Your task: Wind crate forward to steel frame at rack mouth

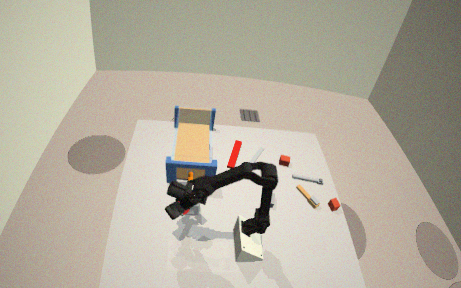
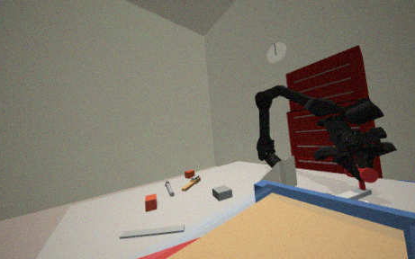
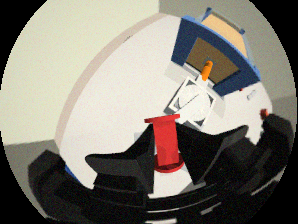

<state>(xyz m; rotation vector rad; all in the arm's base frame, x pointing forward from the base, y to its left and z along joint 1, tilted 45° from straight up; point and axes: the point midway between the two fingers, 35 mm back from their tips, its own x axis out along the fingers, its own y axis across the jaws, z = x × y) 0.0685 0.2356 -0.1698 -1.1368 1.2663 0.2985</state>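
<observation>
My gripper tip is 100 mm above the grey winch, 70 mm short of it and 50 mm to the left of it. Also, from my gripper tip: red knob (10 mm to the right, 10 mm behind); then blue frame (240 mm ahead, 30 mm to the right, 30 mm below); then winch handle (30 mm below, 20 mm to the right, 20 mm ahead).
</observation>
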